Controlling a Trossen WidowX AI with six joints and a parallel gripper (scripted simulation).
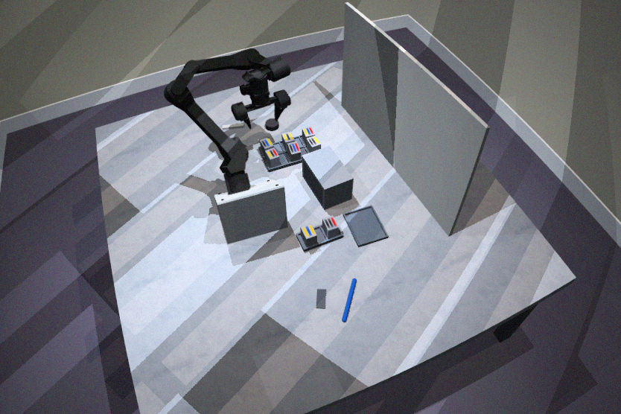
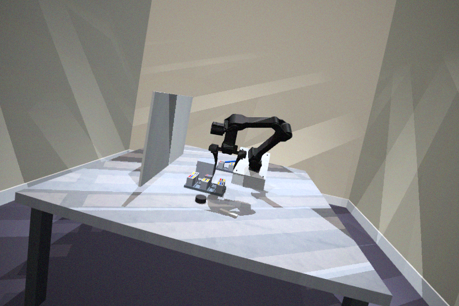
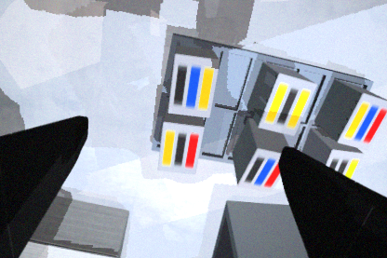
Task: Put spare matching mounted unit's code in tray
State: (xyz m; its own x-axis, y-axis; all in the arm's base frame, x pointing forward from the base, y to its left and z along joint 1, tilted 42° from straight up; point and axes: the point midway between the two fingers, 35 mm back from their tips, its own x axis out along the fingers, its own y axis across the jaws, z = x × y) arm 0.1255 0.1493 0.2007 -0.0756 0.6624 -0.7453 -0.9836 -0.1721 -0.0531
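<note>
Right now my gripper tip is 10 cm above the grey spare and 1 cm short of it. Round my gripper tip: black puck (14 cm to the left, 13 cm below, 5 cm ahead); then tall grey panel (41 cm ahead, 15 cm to the right, 9 cm above); then rack (39 cm to the right, 13 cm below, 9 cm ahead).
</note>
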